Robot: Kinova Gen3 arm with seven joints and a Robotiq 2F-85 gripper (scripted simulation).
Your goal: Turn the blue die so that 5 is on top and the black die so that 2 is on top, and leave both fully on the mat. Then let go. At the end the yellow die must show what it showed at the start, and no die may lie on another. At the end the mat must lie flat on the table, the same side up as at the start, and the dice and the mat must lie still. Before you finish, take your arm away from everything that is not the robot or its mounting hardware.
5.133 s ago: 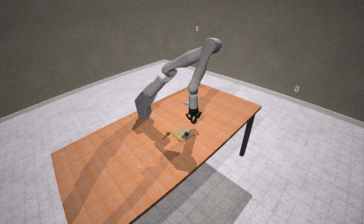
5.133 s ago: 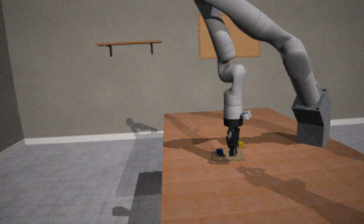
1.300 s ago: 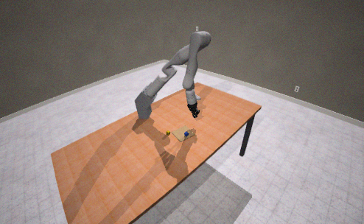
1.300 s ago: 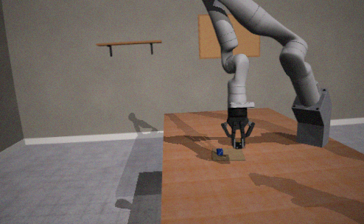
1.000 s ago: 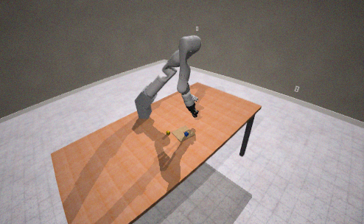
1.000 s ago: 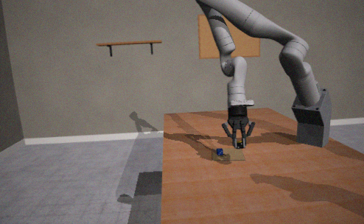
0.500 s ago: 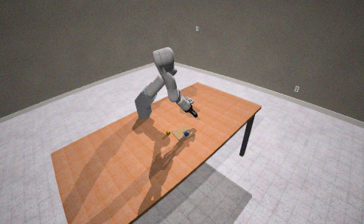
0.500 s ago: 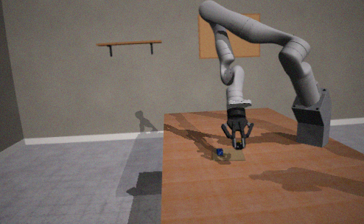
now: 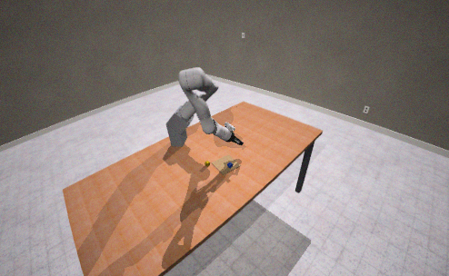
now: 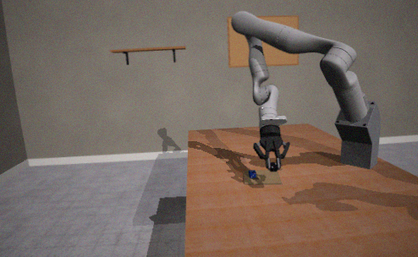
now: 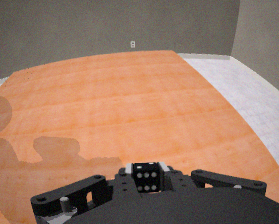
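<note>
My gripper is now 1 cm above the black die. From my hand the other things lie so: blue die 6 cm ahead, 14 cm to the right, 9 cm below; yellow die 6 cm behind, 23 cm to the right, 9 cm below; tan mat 2 cm ahead, 14 cm to the right, 10 cm below.
</note>
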